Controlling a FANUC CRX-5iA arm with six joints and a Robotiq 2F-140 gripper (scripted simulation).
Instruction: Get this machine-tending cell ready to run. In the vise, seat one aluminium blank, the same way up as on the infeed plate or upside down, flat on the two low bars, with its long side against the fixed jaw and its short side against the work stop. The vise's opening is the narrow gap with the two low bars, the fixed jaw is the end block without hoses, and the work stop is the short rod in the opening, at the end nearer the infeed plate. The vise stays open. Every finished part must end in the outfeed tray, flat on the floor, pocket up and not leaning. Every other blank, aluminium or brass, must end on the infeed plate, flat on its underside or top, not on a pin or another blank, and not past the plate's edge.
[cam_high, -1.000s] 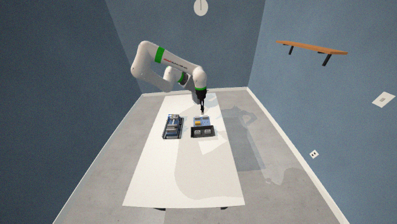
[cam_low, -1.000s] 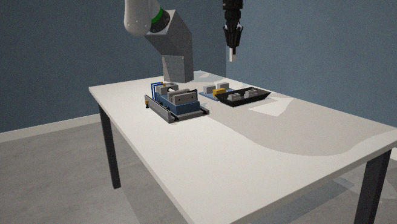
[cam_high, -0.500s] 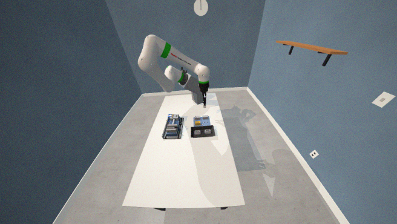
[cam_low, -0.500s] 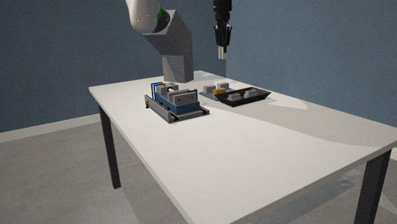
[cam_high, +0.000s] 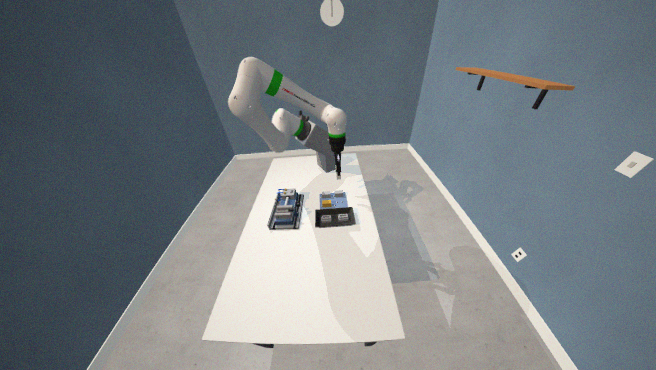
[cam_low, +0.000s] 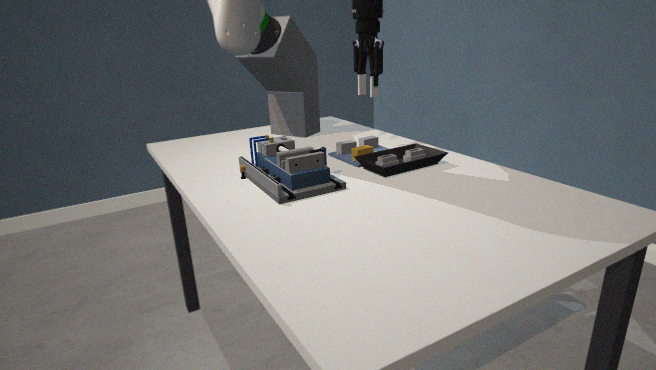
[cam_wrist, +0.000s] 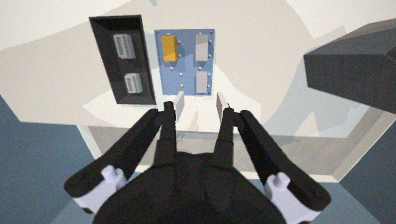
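The aluminium blank is 90 mm to the right of my hand and 190 mm below it. The rest, counted from my hand: brass blank: 90 mm ahead, 90 mm to the right, 190 mm below.
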